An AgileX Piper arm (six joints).
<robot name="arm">
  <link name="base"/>
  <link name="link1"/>
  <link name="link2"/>
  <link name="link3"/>
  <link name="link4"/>
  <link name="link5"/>
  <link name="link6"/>
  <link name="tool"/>
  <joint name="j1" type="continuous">
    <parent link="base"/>
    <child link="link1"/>
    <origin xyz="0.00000 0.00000 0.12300" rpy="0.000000 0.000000 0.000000"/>
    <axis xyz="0 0 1"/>
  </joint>
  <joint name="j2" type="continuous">
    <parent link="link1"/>
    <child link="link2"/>
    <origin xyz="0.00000 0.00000 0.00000" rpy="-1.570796 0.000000 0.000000"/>
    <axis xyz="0 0 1"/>
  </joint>
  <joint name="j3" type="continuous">
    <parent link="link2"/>
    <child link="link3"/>
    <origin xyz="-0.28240 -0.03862 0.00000" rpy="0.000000 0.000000 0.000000"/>
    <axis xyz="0 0 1"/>
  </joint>
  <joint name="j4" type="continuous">
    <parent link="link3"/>
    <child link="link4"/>
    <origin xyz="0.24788 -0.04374 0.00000" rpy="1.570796 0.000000 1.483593"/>
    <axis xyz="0 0 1"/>
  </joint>
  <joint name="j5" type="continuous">
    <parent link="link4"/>
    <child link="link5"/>
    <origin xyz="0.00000 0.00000 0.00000" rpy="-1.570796 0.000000 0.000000"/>
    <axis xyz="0 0 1"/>
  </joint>
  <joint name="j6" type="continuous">
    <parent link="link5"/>
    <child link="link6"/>
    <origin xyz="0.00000 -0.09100 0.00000" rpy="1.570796 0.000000 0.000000"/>
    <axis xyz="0 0 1"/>
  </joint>
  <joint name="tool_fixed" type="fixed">
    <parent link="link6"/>
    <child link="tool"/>
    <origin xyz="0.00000 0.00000 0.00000" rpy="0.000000 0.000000 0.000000"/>
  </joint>
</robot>
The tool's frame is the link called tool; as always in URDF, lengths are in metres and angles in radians. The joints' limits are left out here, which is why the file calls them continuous.
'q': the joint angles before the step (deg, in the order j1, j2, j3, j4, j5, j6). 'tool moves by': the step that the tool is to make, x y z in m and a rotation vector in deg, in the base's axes. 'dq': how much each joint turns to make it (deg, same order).
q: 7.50, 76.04, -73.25, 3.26, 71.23, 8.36
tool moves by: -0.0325, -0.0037, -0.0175, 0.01, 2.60, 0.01
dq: 0.01, -6.12, 8.70, 0.35, 0.00, 0.01
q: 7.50, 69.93, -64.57, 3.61, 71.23, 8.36
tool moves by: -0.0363, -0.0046, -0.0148, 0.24, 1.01, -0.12
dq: -0.12, -7.42, 8.38, 0.37, 0.01, 0.00
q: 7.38, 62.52, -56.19, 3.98, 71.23, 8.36
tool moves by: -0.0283, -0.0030, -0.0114, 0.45, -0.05, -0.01
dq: 0.00, -6.24, 6.12, 0.44, 0.01, 0.00
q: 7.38, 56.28, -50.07, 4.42, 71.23, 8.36
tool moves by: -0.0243, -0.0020, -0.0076, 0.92, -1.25, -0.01
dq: 0.01, -5.96, 4.60, 0.75, 0.00, 0.01
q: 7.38, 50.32, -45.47, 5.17, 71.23, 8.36
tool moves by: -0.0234, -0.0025, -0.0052, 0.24, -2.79, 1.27
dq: 0.01, -6.43, 3.76, 0.34, 0.00, -1.34
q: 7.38, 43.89, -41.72, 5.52, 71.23, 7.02
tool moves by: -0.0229, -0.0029, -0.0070, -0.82, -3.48, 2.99
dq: 0.04, -6.81, 3.66, 0.00, 0.09, -3.21
